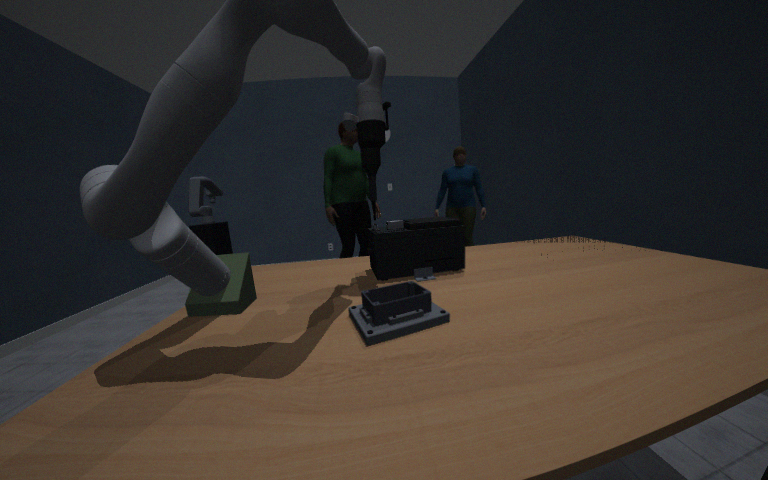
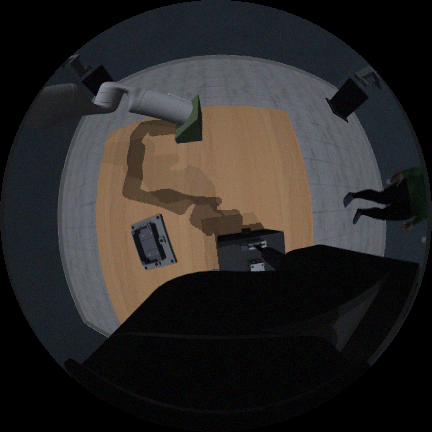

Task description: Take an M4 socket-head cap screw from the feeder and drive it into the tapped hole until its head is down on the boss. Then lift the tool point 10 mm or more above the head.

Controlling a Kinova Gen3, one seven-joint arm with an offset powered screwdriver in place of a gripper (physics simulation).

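The black feeder (image 1: 416, 253) (image 2: 231, 255) stands on the table behind the dark housing. My screwdriver (image 1: 374, 216) (image 2: 257, 246) points down, with its thin tip at the feeder's top, over the small light screw outlet (image 2: 261, 242). At this size I cannot tell whether the tip touches a screw or carries one. The open-topped dark housing (image 1: 397, 310) (image 2: 148, 243) is on a grey base plate (image 1: 437, 320) (image 2: 169, 245), well away from the tip. The tapped hole and its boss are too small to make out.
A green wedge block (image 1: 246, 283) (image 2: 195, 131) is under the arm's base at the table's edge. A small grey bracket (image 1: 423, 275) lies in front of the feeder. A person in green (image 1: 344, 175) (image 2: 416, 192) and one in blue (image 1: 461, 181) stand beyond the table.
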